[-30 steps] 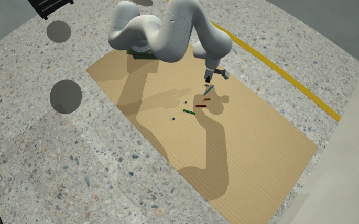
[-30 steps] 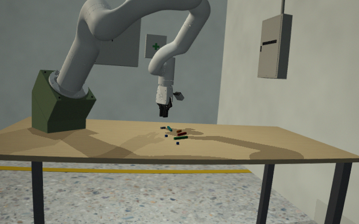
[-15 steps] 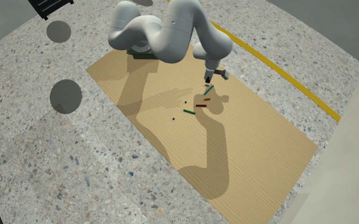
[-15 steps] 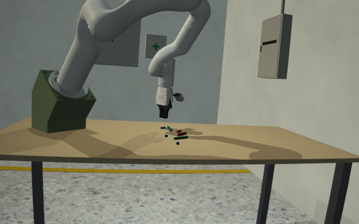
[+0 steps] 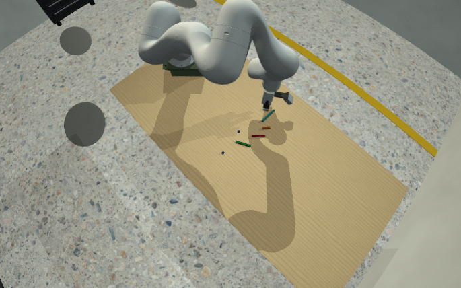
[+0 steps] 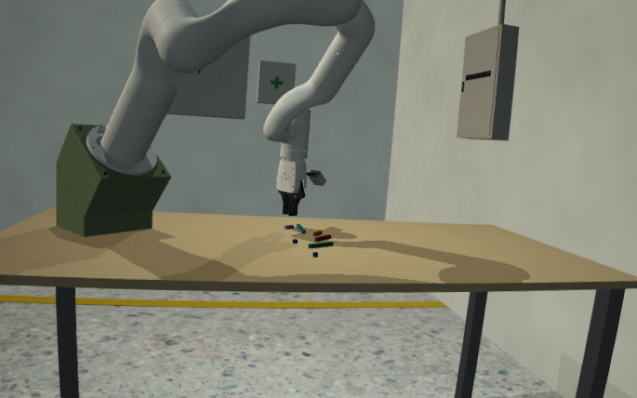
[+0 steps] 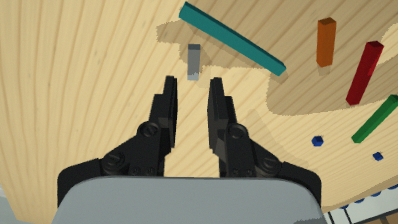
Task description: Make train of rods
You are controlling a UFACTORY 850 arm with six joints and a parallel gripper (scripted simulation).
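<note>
The grey rod is 6 cm below my hand. The rest, counted from my hand: turquoise rod 6 cm below, 3 cm ahead, 2 cm to the right; then red rod 15 cm to the right, 6 cm below, 6 cm ahead; then orange rod 9 cm to the right, 7 cm ahead, 6 cm below.
</note>
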